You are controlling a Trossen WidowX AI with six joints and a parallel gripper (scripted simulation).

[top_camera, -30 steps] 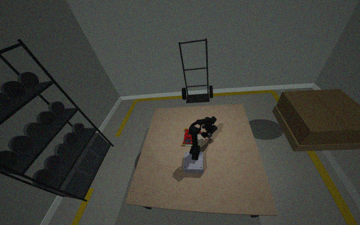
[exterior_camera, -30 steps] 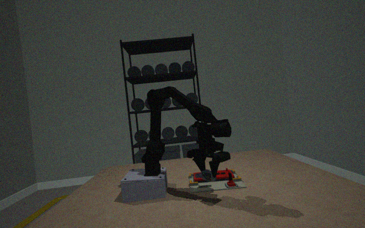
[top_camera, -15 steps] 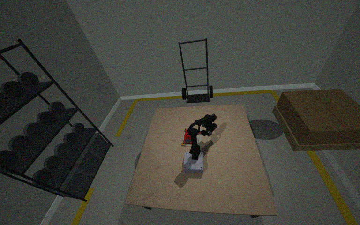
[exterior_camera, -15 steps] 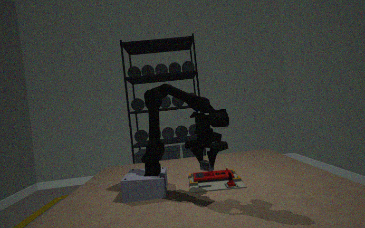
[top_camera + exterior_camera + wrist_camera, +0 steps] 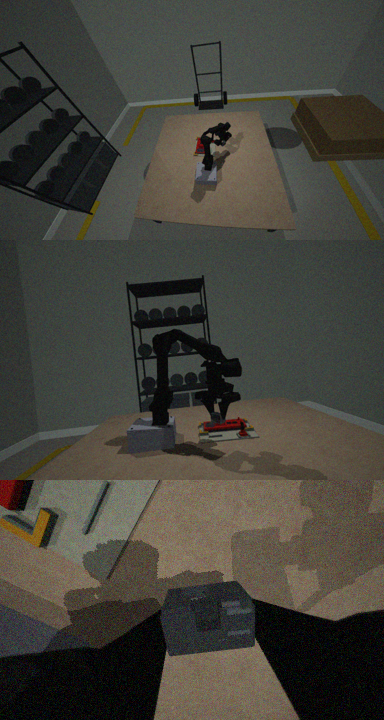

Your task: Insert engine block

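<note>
Right now the engine block is 1 cm above my gripper tip. The rest, counted from my gripper tip: grey baseplate: 22 cm to the left, 11 cm below, 3 cm ahead.
</note>
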